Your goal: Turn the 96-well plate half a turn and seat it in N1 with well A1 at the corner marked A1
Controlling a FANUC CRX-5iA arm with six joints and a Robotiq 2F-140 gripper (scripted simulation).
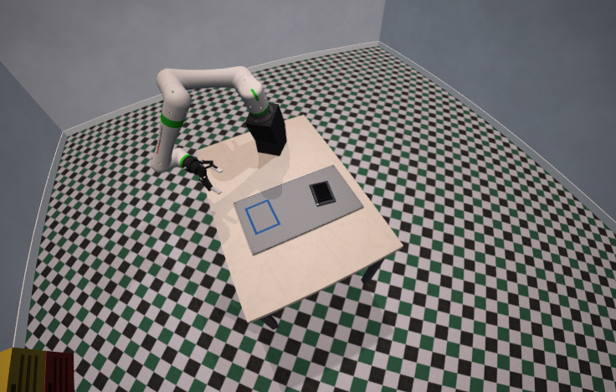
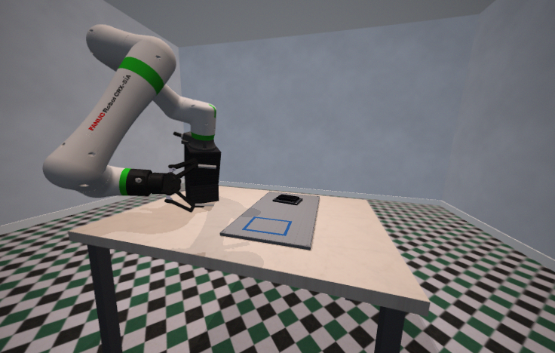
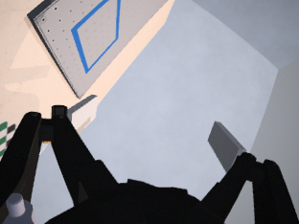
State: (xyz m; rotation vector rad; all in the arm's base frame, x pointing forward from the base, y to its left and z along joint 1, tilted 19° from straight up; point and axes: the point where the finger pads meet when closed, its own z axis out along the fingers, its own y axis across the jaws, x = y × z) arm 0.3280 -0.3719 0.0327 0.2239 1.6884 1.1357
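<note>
The black 96-well plate lies 190 mm ahead of my hand, 550 mm to the left of it and 190 mm below it. Also, from my hand: dark plate nest N1: 190 mm ahead, 550 mm to the left, 200 mm below; then white A1 mark: 250 mm ahead, 480 mm to the left, 190 mm below.
</note>
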